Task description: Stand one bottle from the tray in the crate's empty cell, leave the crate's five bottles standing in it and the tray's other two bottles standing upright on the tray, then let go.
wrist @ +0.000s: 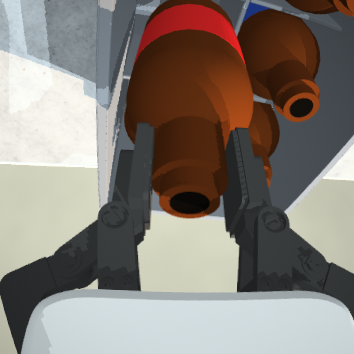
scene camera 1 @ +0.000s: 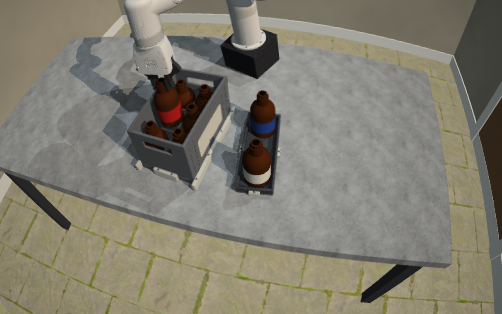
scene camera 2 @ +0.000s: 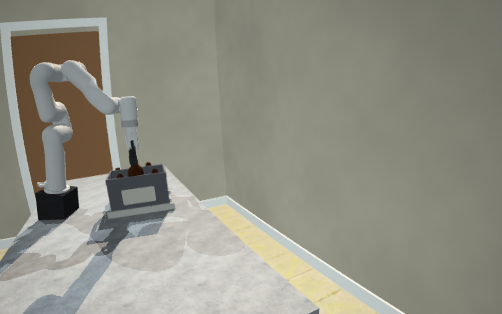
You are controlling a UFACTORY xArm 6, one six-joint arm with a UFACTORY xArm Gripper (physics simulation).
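Frame: origin at the arm's base, x right, y ahead, z up, level; metres.
Where they show: gripper, fingertip midpoint: (wrist: pixel 189 144) (scene camera 1: pixel 163 87) (scene camera 2: pixel 133 164); arm's base, link origin: (scene camera 1: pixel 248 39) (scene camera 2: pixel 57 189).
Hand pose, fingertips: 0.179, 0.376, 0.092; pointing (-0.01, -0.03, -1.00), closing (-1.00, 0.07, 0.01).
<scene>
Things, the pixels of their top centre, and the offset from my fingertips, as dx, dy, dz. "*": a spot on its surface instead. Level surfaces: height alone.
- red-labelled brown bottle, top centre: (wrist: pixel 194 204) (scene camera 1: pixel 161 80) (scene camera 2: pixel 133 157) -0.001, +0.005, +0.031
- grey crate, top centre: (wrist: pixel 247 110) (scene camera 1: pixel 177 101) (scene camera 2: pixel 136 171) -0.038, +0.014, -0.042
- dark tray, surface spot: (scene camera 1: pixel 275 150) * -0.312, +0.040, -0.193
- blue-labelled bottle, top centre: (scene camera 1: pixel 262 93) -0.266, -0.052, -0.057
- white-labelled bottle, top centre: (scene camera 1: pixel 256 142) -0.270, +0.122, -0.057
- grey table, surface height: dz -0.218
The red-labelled brown bottle (scene camera 1: pixel 170 107) (scene camera 2: pixel 135 170) (wrist: pixel 190 90) is roughly upright, with its lower part inside the grey crate (scene camera 1: pixel 165 165) (scene camera 2: pixel 113 196) and its shoulders higher than the bottles around it. Its base is hidden. My gripper (scene camera 1: pixel 163 82) (scene camera 2: pixel 133 159) (wrist: pixel 189 144) is shut on its neck from above, one finger on each side. The crate's other bottles (scene camera 1: pixel 204 95) (wrist: pixel 282 55) stand lower in their cells. On the dark tray (scene camera 1: pixel 275 150), a blue-labelled bottle (scene camera 1: pixel 263 117) and a white-labelled bottle (scene camera 1: pixel 257 165) stand upright.
The crate's side walls and end walls rise close around the held bottle. A pale rail (scene camera 1: pixel 202 172) (scene camera 2: pixel 142 212) runs along the crate's foot, on the side facing the tray in scene camera 1. The robot's black base (scene camera 1: pixel 250 57) (scene camera 2: pixel 57 204) stands behind the tray on the grey table (scene camera 1: pixel 350 175) (scene camera 2: pixel 210 280).
</scene>
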